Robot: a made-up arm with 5 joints.
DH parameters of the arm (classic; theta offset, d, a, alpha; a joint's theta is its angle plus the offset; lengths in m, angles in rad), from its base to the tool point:
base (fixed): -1.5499 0 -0.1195 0
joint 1: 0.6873 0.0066 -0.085 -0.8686
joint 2: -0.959 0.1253 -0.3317 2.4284
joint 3: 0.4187 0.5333 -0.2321 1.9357
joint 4: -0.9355 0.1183 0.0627 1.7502
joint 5: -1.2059 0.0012 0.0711 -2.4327
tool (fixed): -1.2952 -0.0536 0 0
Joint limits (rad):
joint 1: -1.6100..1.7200
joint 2: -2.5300..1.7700
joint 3: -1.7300..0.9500
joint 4: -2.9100..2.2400
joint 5: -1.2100..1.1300
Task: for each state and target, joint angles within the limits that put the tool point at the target. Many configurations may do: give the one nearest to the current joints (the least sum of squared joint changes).
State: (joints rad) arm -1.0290 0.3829 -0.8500 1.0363 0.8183
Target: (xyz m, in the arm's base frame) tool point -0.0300 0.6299 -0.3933
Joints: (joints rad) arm -0.6743 -0.2226 -0.5189 0.9585 1.1048
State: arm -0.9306 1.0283 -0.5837 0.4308 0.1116
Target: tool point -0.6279 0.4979 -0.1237
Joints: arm -0.0096 0.5659 -0.3021 0.3740 -0.1892
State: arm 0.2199 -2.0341 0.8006 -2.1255 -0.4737
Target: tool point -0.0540 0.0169 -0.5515
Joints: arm 0.1627 -1.3916 0.8955 -2.2491 -0.7023
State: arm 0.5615 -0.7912 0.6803 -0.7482 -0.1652
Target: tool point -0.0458 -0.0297 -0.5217
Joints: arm -0.1018 -1.4723 0.9500 -0.9791 -0.4159
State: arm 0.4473 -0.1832 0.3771 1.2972 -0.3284
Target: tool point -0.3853 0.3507 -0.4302
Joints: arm 0.0317 -0.1240 0.7294 1.2450 -0.3192
